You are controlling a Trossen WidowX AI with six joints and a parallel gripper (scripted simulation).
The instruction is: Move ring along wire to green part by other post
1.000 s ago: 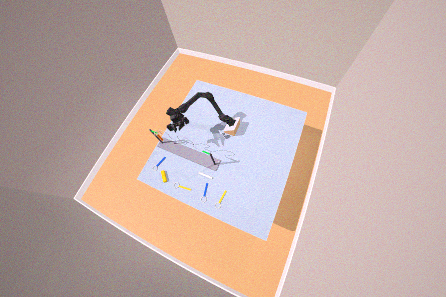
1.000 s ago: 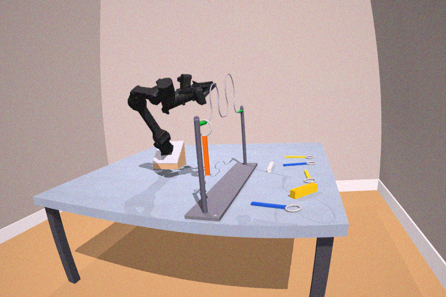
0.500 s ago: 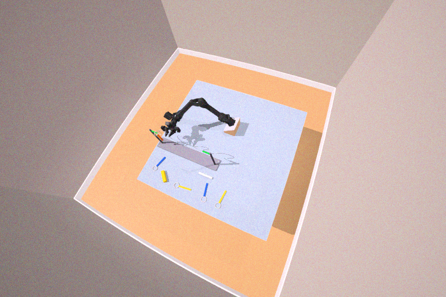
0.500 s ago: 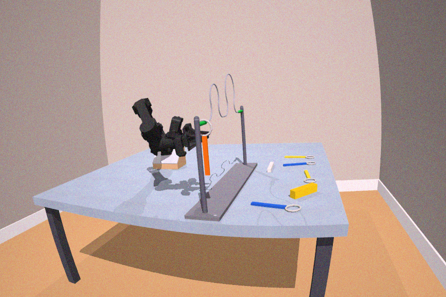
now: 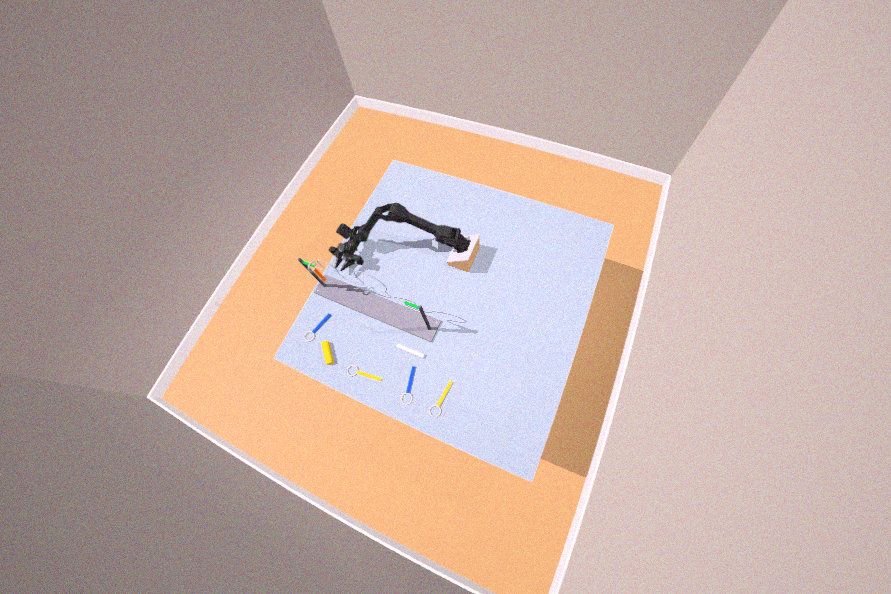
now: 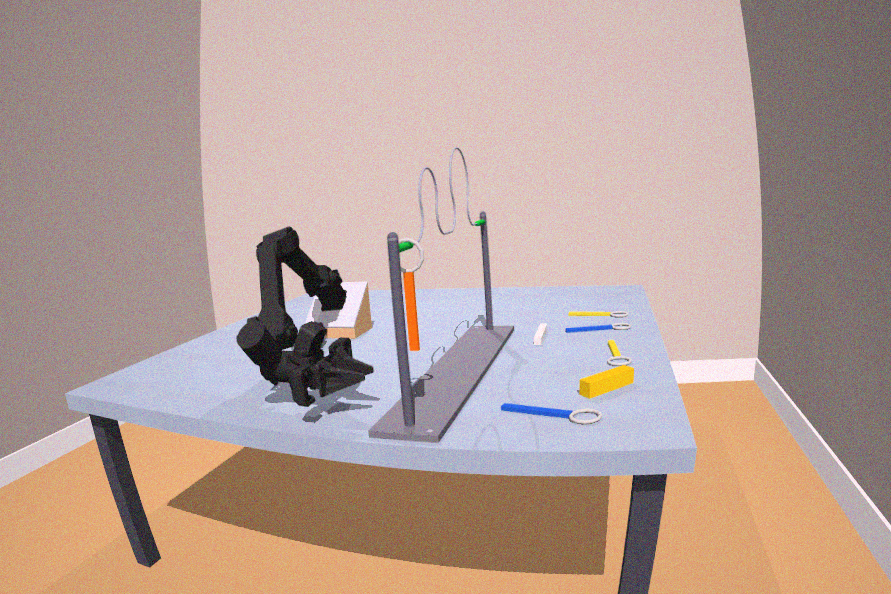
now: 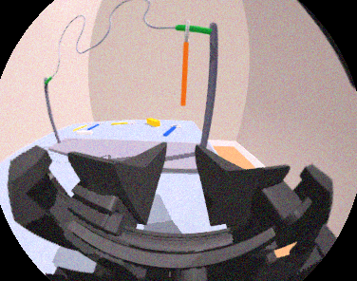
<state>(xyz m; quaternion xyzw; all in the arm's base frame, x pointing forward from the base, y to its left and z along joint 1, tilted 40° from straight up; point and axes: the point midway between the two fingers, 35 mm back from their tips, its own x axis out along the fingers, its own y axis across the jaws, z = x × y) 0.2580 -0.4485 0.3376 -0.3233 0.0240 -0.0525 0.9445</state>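
Now: gripper tip 8 cm short of the ring with orange handle, 1 cm to the left of it and 14 cm below it. Round my gripper tip: yellow block 39 cm ahead, 11 cm to the left, 6 cm below; ring with blue handle 31 cm ahead, 7 cm below; white bar 25 cm ahead, 48 cm to the left, 6 cm below.
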